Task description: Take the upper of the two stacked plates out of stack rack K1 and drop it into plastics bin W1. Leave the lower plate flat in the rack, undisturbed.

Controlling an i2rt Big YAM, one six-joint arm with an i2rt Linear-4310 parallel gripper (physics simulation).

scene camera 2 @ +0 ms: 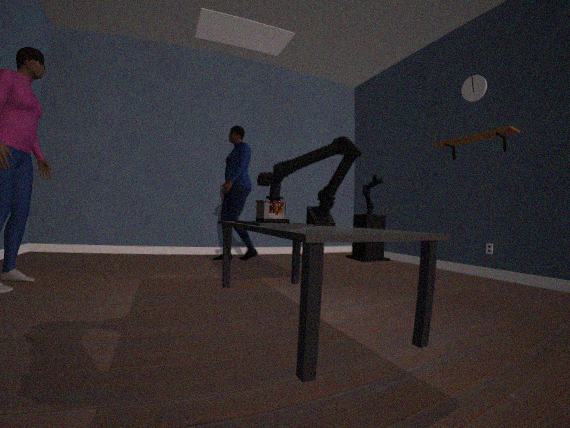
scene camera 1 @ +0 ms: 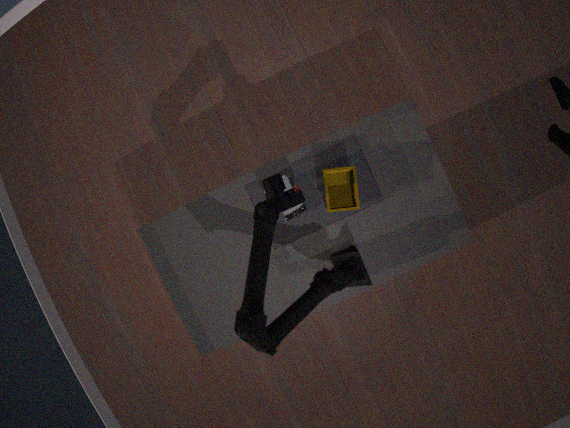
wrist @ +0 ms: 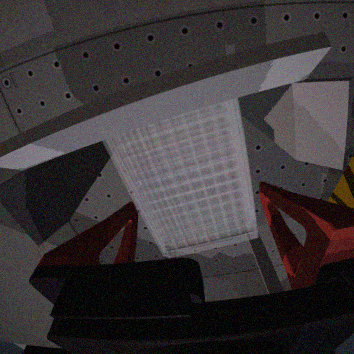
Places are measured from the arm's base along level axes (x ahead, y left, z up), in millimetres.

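Where they show: gripper, fingertip midpoint: [scene camera 2: 273, 214] [wrist: 195, 198]; arm's base, link origin: [scene camera 2: 321, 214] [scene camera 1: 349, 270].
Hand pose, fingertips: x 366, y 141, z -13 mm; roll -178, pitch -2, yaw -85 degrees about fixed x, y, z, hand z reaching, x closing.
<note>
Things, the pixels of their top centre, and the offset from my fingertips. "spot": a spot on its surface instead. Level surfaces: height alone.
- pale gridded plate, top centre: [wrist: 190, 191] [scene camera 1: 285, 197] dx +12, dy +3, dz +7 mm
- white rack K1, top centre: [wrist: 205, 292] [scene camera 1: 285, 198] [scene camera 2: 272, 200] dx +5, dy +2, dz +75 mm
- yellow bin W1, top centre: [scene camera 1: 341, 189] [scene camera 2: 269, 205] dx -38, dy -218, dz +55 mm
- grey table, surface height: dz -58 mm
- pale angular shape, surface spot: [wrist: 320, 125] spot: dx +72, dy -34, dz +69 mm
A pale gridded plate [wrist: 187, 175] lies between the walls of the white rack K1 [wrist: 175, 102] [scene camera 2: 262, 211] in the wrist view. I cannot tell the lower plate apart from it. My gripper [wrist: 195, 198] [scene camera 2: 276, 208] is open and empty. Its red fingers stand wide apart, one on each side of the plate's near part, and do not touch it in the wrist view. In scene camera 1 the arm's wrist hides most of the rack and the plates. The yellow bin W1 [scene camera 1: 342, 209] stands right of the rack; a striped yellow part shows at the wrist view's right edge.
A dark perforated board [wrist: 100, 65] [scene camera 1: 369, 167] lies under the rack and bin on the grey table [scene camera 1: 185, 280] [scene camera 2: 370, 233]. A pale angular shape [wrist: 320, 125] shows beside the rack, right in the wrist view. Two people [scene camera 2: 20, 115] [scene camera 2: 239, 165] stand in the room.
</note>
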